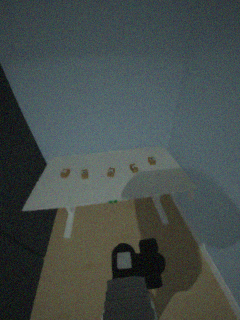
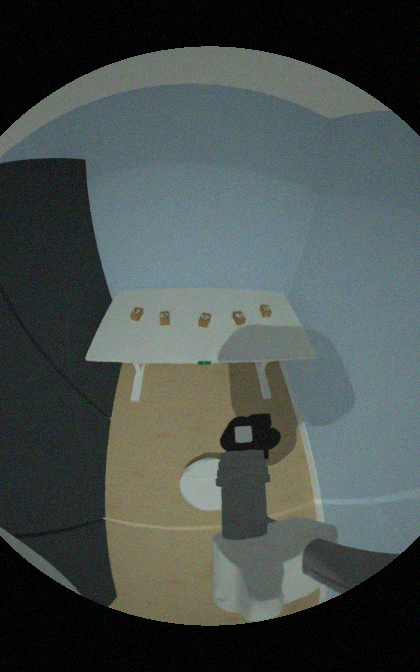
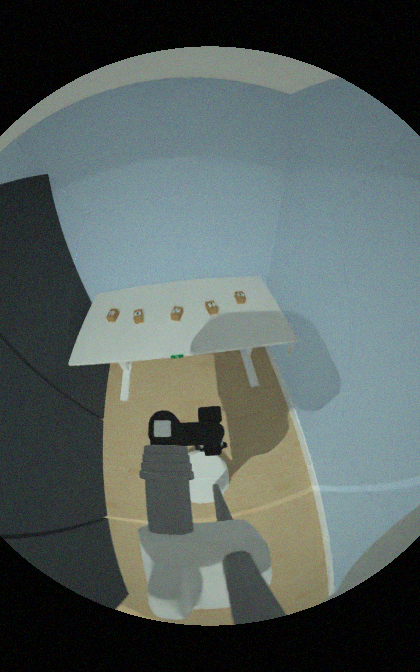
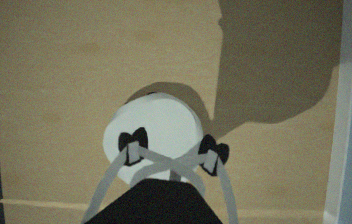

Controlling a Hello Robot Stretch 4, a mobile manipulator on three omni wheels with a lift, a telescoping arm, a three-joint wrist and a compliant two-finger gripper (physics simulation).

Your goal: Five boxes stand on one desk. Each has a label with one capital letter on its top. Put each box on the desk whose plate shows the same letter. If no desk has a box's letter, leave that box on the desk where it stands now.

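Several small brown boxes stand in a row across the white desk (image 1: pixel 75 192) (image 2: pixel 150 345) (image 3: pixel 125 345): the leftmost box (image 1: pixel 65 173) (image 2: pixel 136 314) (image 3: pixel 113 315), the middle box (image 1: pixel 111 172) (image 2: pixel 204 320) (image 3: pixel 177 313) and the rightmost box (image 1: pixel 152 160) (image 2: pixel 265 310) (image 3: pixel 240 297) among them. Each has a pale label on top; the letters are too small to read surely. A green plate (image 1: pixel 113 201) (image 2: pixel 204 362) (image 3: pixel 177 356) is on the desk's front edge, its letter unreadable. My gripper (image 4: pixel 173 143) is open and empty, pointing down over the robot's base, short of the desk.
The round white base (image 2: pixel 200 484) (image 3: pixel 207 480) (image 4: pixel 155 120) is under the gripper. A tall dark panel (image 1: pixel 15 200) (image 2: pixel 50 300) (image 3: pixel 45 350) stands at the left. A blue wall (image 1: pixel 215 150) (image 2: pixel 370 300) (image 3: pixel 350 250) runs along the right, and another is behind the desk.
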